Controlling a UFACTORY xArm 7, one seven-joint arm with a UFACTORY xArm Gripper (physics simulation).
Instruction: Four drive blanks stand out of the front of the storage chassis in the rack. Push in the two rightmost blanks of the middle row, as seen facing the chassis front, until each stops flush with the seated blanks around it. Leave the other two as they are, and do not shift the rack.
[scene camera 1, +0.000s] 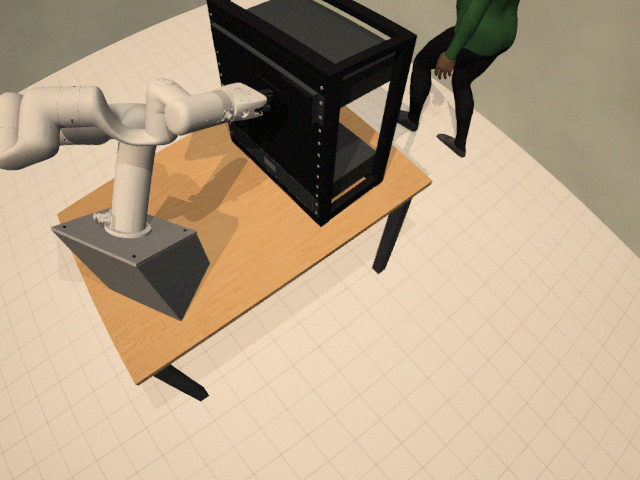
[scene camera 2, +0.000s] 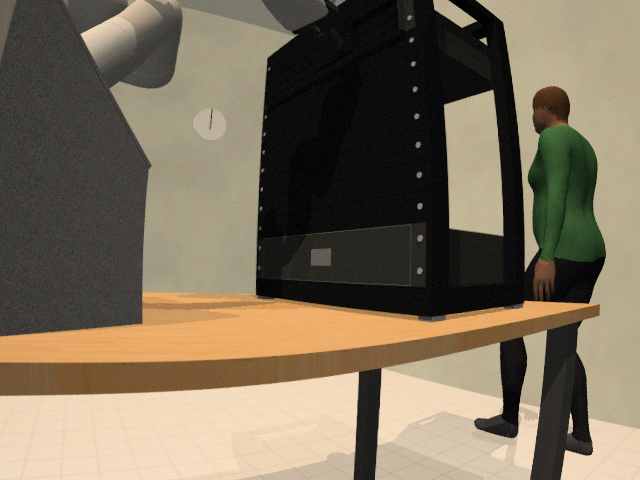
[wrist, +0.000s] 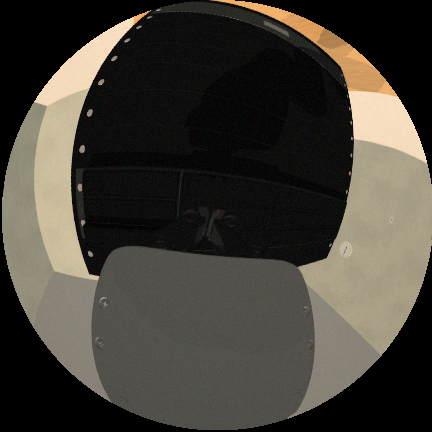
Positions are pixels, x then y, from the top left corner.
Labels:
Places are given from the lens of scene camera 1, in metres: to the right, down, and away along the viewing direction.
my gripper (scene camera 1: 270, 95): -0.12, -0.35, 0.95
black rack (scene camera 1: 316, 64): -0.01, -0.37, 0.80

